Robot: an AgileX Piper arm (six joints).
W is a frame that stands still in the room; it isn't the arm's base.
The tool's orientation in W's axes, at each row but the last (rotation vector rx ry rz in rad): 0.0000, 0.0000, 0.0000; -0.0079, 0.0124, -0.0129; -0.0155, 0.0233, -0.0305; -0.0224, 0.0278, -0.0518; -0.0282, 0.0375, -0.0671; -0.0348, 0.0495, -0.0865; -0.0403, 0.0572, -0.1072; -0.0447, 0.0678, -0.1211; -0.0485, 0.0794, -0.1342; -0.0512, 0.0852, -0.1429; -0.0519, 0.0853, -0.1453
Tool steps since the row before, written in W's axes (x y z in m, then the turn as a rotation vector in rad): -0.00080, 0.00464, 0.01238, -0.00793, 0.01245, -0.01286; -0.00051, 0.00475, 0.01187, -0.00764, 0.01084, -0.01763; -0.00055, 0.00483, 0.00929, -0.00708, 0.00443, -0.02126; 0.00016, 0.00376, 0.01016, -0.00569, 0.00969, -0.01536; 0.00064, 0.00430, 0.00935, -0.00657, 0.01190, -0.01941; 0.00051, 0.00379, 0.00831, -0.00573, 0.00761, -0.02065; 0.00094, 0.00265, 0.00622, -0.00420, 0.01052, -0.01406; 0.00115, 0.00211, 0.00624, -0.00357, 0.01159, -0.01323; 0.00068, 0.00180, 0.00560, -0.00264, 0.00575, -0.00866; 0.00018, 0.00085, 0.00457, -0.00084, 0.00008, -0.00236; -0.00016, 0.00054, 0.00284, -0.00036, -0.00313, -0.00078
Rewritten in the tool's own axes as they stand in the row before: -0.00080, 0.00464, 0.01238, -0.00793, 0.01245, -0.01286; -0.00072, 0.00465, 0.01190, -0.00756, 0.01088, -0.01764; -0.00091, 0.00466, 0.00935, -0.00672, 0.00455, -0.02135; -0.00031, 0.00353, 0.01024, -0.00577, 0.00974, -0.01530; 0.00001, 0.00406, 0.00948, -0.00665, 0.01200, -0.01932; -0.00022, 0.00351, 0.00844, -0.00538, 0.00785, -0.02066; 0.00031, 0.00246, 0.00636, -0.00453, 0.01062, -0.01388; 0.00048, 0.00193, 0.00639, -0.00409, 0.01171, -0.01297; 0.00000, 0.00157, 0.00571, -0.00273, 0.00581, -0.00859; -0.00032, 0.00060, 0.00460, -0.00065, 0.00010, -0.00242; -0.00047, 0.00035, 0.00284, 0.00017, -0.00310, -0.00095
